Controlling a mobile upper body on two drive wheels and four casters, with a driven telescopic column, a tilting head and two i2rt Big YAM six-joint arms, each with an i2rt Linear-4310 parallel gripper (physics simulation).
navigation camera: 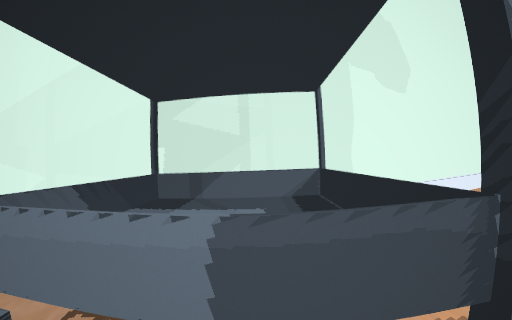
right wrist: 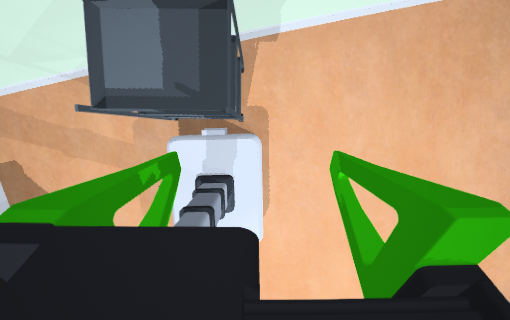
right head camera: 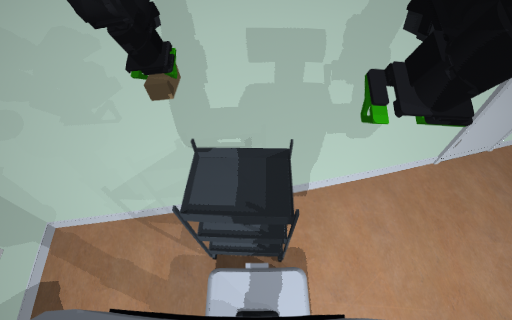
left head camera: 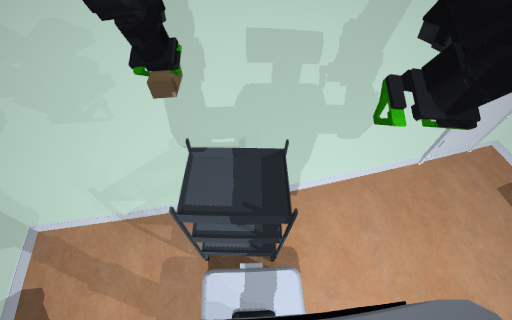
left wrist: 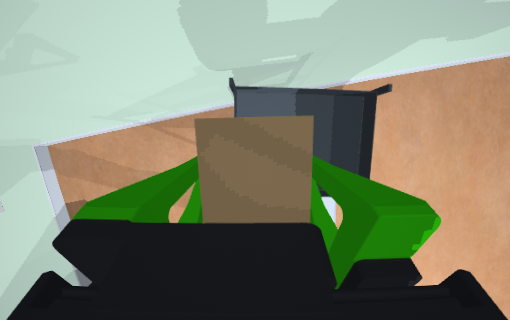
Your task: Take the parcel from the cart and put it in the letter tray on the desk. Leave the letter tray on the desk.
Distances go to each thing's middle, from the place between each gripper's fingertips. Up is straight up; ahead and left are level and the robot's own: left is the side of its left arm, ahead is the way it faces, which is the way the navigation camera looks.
Right now my right hand is 440 mm to the right of the brown parcel (left head camera: 162,84), 240 mm short of it and 70 mm above it.
Right now my left hand is 2 cm past the brown parcel.
